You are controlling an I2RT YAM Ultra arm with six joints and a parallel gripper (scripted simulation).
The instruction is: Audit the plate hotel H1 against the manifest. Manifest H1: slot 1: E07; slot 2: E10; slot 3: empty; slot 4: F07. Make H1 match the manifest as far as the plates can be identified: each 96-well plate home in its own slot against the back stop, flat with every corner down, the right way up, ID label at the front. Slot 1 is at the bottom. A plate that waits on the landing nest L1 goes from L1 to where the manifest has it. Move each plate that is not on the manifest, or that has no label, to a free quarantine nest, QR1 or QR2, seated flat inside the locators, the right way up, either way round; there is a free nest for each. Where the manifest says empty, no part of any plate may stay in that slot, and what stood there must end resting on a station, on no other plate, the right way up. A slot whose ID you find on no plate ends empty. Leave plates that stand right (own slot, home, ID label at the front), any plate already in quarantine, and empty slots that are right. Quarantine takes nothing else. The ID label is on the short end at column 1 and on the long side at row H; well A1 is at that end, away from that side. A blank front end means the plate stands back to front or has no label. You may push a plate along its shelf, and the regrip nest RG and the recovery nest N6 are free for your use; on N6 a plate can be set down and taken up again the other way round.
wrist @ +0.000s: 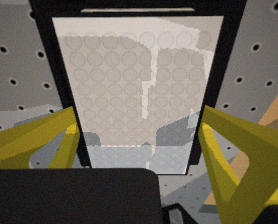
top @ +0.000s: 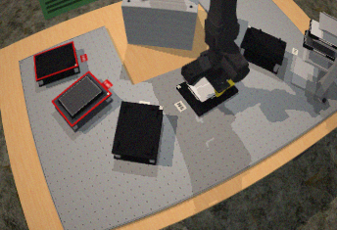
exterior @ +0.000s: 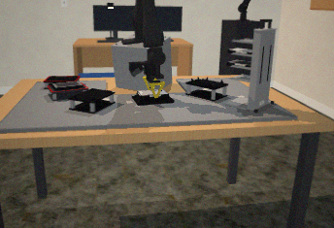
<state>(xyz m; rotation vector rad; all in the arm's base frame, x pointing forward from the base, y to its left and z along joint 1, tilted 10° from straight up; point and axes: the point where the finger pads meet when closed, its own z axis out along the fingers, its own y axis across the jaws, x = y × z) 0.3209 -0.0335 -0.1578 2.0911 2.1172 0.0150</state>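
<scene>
The flat black recovery nest N6 is 20 mm below my hand. Round my hand: A1 mark: 270 mm to the left, 110 mm behind, 30 mm above; then black regrip nest RG: 270 mm to the left, 20 mm behind, 20 mm above; then black landing nest L1: 270 mm to the right, 20 mm ahead, 20 mm above.
</scene>
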